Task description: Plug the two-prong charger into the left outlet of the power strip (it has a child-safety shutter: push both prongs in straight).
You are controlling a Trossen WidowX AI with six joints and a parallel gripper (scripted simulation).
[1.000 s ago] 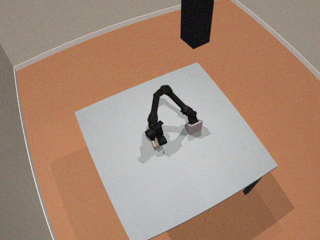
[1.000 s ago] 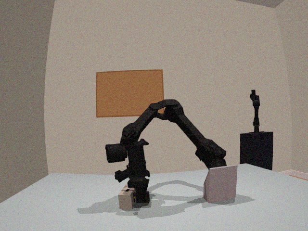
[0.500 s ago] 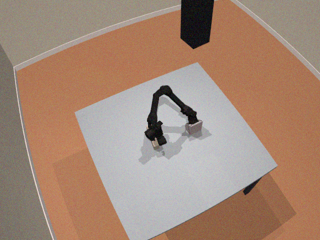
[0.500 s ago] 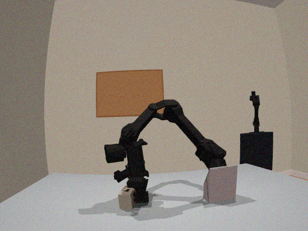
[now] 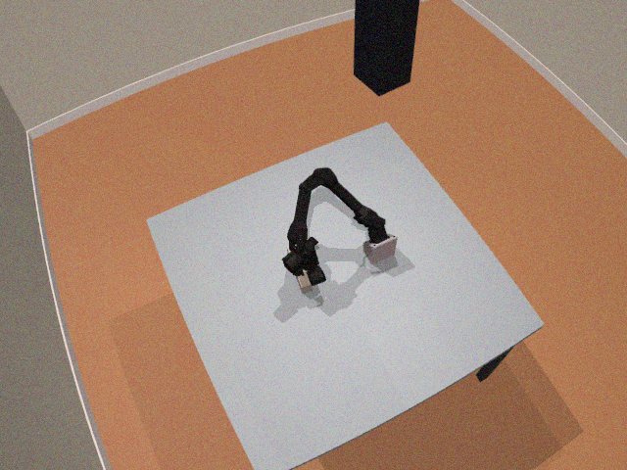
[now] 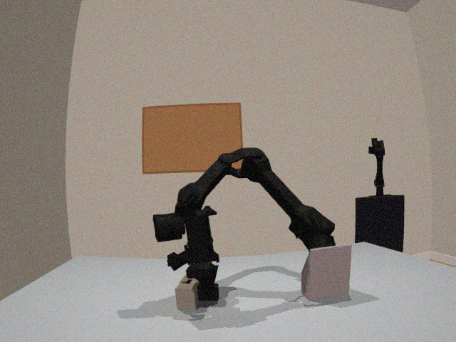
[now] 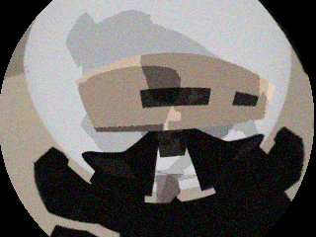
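Right now the dark charger is 20 mm ahead of my gripper tip and 10 mm above it.
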